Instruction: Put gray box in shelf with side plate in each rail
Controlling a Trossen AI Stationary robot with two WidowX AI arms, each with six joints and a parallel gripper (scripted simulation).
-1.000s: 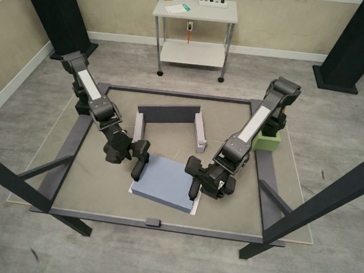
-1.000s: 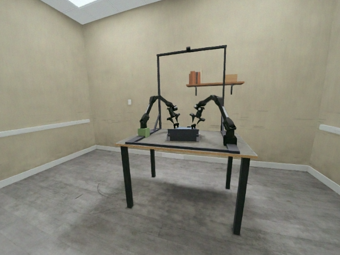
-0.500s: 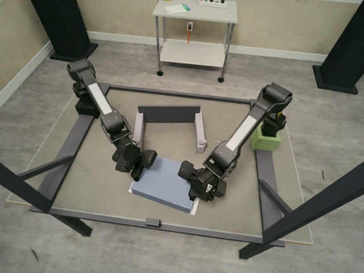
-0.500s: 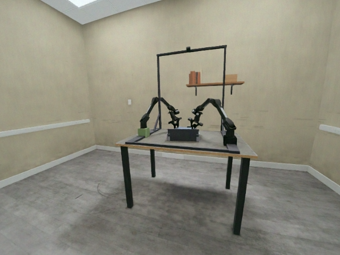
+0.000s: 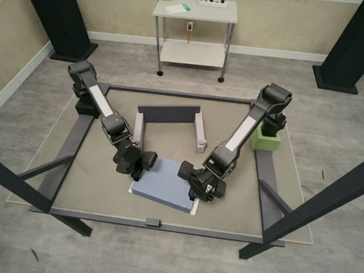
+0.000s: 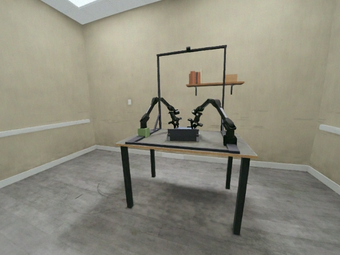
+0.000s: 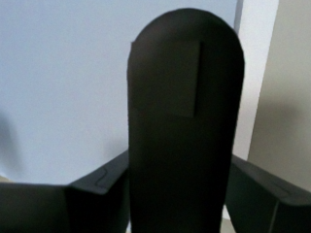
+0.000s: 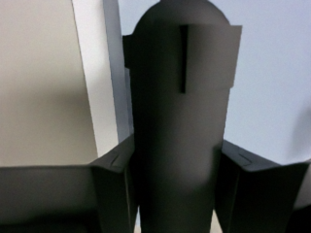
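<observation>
The gray box lies 12 cm to the right of my left hand, 4 cm below it and 2 cm behind it. From my left hand the other things lie so: shelf back wall 33 cm ahead, 4 cm to the right, 1 cm below.
Right now my right hand is 1 cm short of the gray box, 12 cm to the right of it and 5 cm above it. From my right hand the other things lie so: shelf back wall 36 cm ahead, 20 cm to the left, 2 cm below.
</observation>
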